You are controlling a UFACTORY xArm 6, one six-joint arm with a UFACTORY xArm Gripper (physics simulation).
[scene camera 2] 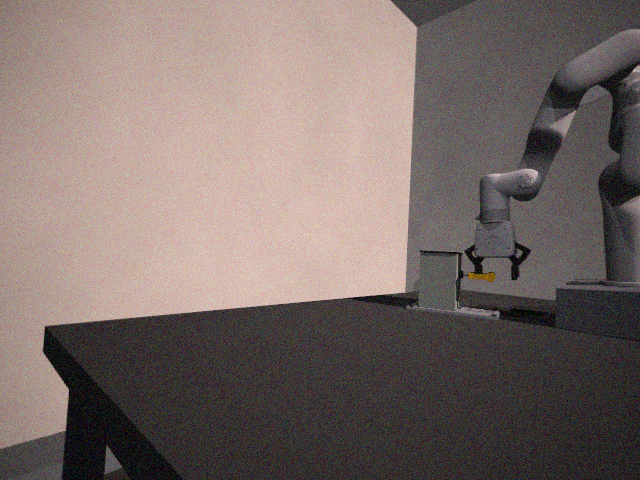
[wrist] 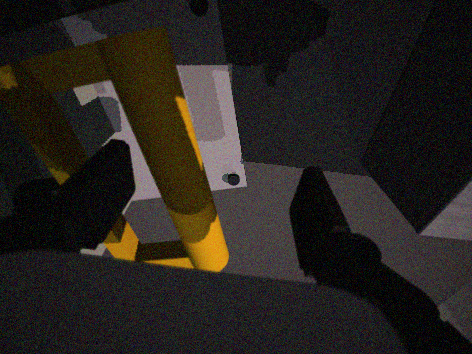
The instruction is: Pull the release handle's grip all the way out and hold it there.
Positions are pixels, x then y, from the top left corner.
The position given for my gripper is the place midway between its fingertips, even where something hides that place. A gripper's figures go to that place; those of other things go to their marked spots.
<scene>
My gripper (wrist: 215,177) is 12 cm from the lens. A light base plate (wrist: 197,43): 19 cm from the lens.
</scene>
